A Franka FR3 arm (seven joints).
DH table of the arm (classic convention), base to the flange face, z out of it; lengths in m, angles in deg. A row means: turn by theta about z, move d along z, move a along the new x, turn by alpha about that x. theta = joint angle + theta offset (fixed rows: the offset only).
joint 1: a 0  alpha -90  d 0.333  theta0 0
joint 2: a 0  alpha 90  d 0  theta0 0
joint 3: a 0.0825  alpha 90  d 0.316  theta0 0
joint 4: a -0.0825  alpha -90  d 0  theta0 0
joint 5: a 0  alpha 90  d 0.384  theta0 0
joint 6: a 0.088  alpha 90  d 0  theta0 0
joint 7: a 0  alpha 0  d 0.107  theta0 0
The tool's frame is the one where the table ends.
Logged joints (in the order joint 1, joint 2, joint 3, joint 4, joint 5, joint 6, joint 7), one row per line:
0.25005, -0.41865, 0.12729, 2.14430, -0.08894, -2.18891, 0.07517
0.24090, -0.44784, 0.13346, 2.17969, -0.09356, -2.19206, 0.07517
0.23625, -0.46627, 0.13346, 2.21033, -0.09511, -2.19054, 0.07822
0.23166, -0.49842, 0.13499, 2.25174, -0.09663, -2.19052, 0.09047
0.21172, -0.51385, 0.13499, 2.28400, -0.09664, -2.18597, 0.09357
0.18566, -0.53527, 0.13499, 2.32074, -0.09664, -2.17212, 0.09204
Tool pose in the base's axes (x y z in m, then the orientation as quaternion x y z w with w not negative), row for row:
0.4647, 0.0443, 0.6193, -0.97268, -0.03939, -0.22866, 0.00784
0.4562, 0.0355, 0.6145, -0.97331, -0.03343, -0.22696, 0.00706
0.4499, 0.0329, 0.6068, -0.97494, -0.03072, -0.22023, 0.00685
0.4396, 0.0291, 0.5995, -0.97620, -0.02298, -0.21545, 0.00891
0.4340, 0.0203, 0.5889, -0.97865, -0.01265, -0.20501, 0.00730
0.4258, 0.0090, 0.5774, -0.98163, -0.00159, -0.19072, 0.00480
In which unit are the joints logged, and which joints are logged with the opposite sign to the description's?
The joints are logged in radians. Opposite sign: joint 3, joint 4, joint 6.
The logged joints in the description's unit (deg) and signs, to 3 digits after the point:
14.327, -23.987, -7.293, -122.859, -5.096, 125.415, 4.307
13.803, -25.659, -7.647, -124.887, -5.361, 125.596, 4.307
13.536, -26.715, -7.647, -126.643, -5.449, 125.509, 4.482
13.273, -28.557, -7.734, -129.015, -5.536, 125.508, 5.184
12.131, -29.441, -7.734, -130.864, -5.537, 125.247, 5.361
10.638, -30.669, -7.734, -132.969, -5.537, 124.453, 5.274

